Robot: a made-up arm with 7 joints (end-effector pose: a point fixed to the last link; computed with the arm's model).
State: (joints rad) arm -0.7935 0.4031 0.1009 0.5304 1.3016 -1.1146 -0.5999
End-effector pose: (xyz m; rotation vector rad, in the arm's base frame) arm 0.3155 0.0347 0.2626 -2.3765 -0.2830 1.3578
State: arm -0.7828 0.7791 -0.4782 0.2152 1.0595 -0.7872 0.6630
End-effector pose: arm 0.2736 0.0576 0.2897 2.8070 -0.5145 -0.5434
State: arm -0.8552 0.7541 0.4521 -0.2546 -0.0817 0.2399 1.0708
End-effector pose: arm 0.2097 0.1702 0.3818 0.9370 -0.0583 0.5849
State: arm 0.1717 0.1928 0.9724 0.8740 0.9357 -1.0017 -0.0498
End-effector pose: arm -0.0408 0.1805 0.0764 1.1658 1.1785 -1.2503
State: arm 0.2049 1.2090 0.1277 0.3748 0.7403 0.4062 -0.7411
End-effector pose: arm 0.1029 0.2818 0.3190 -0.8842 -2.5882 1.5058
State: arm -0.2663 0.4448 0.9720 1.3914 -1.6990 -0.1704 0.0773
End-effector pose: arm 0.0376 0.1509 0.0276 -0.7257 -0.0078 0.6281
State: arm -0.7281 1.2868 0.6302 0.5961 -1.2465 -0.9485 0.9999
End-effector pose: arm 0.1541 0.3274 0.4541 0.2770 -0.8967 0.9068
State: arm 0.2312 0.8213 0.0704 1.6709 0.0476 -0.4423 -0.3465
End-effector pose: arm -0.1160 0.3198 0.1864 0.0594 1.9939 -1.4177
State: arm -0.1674 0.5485 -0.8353 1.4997 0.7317 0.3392 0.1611
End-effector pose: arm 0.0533 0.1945 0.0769 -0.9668 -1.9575 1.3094
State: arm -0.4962 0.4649 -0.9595 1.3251 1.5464 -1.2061 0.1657
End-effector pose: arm 0.1393 0.0725 0.0259 -1.1774 0.1715 2.0100
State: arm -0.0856 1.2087 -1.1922 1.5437 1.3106 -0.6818 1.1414
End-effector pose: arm 0.0129 0.3508 0.2245 -1.4858 -0.8598 1.6472
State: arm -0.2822 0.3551 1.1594 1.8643 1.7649 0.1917 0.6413
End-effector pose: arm 0.0302 0.1288 0.0320 0.7659 2.2417 -1.4625
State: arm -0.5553 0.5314 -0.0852 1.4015 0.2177 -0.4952 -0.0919
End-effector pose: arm 0.1967 0.2033 0.1038 1.0765 1.1358 -1.5049
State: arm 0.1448 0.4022 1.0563 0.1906 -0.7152 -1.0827 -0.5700
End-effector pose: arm -0.0389 0.2580 0.2134 1.6939 0.1230 -0.0985
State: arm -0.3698 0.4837 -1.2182 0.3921 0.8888 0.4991 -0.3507
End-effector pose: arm 0.1440 0.0166 0.1192 -1.7328 -1.0922 1.6939
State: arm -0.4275 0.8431 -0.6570 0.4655 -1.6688 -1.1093 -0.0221
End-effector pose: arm 0.2096 0.2016 0.1549 0.6141 -0.2446 -0.6117
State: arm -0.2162 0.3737 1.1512 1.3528 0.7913 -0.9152 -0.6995
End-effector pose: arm 0.0497 0.2163 0.0539 0.7746 0.7556 -1.6130
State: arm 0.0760 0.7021 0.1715 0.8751 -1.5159 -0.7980 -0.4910
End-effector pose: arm -0.0067 0.2845 0.1130 0.6733 0.2260 -0.3880
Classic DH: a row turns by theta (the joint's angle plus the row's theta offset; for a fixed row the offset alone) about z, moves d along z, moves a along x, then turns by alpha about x. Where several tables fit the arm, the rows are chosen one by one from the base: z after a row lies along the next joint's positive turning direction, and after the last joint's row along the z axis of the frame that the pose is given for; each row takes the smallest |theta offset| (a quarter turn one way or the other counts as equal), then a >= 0, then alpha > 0; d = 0 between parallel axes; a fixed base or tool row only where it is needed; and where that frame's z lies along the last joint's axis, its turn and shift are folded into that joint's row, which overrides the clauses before.
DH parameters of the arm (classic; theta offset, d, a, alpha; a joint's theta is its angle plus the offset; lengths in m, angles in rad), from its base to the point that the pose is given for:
base (fixed): -0.071 0.4032 0.0061 -1.3004
joint 1: -1.3111 -0.0254 -0.0029 -1.5708
joint 2: 1.2915 0.0164 -0.017 1.5708
joint 3: -1.5708 -0.2537 0.0008 1.5708
joint 4: 1.5708 0.003 0.0047 -1.5708
joint 5: 0 0.1131 0.0253 1.5708
joint 6: 1.5708 0.032 0.0384 1.5708
joint 7: -0.3697 -0.0315 -0.0102 0.8523
tool (fixed): -0.8488 -0.0076 0 0

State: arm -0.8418 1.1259 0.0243 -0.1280 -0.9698 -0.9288 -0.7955
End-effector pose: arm 0.2287 0.1826 0.4690 2.3206 -1.2800 -0.8973
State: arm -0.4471 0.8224 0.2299 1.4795 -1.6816 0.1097 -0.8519
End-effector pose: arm 0.0876 0.2605 0.1167 -0.0100 -0.2477 -0.5838
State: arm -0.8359 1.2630 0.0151 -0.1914 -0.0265 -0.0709 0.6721
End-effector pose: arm 0.1958 0.1744 0.4700 1.9693 -0.0971 0.1805
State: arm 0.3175 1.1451 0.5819 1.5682 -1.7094 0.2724 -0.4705
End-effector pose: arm -0.1217 0.3199 0.2527 -0.0366 0.4107 0.0689
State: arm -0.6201 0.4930 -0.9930 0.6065 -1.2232 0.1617 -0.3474
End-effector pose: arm 0.2078 0.0684 0.0870 0.0340 0.4052 -2.1675
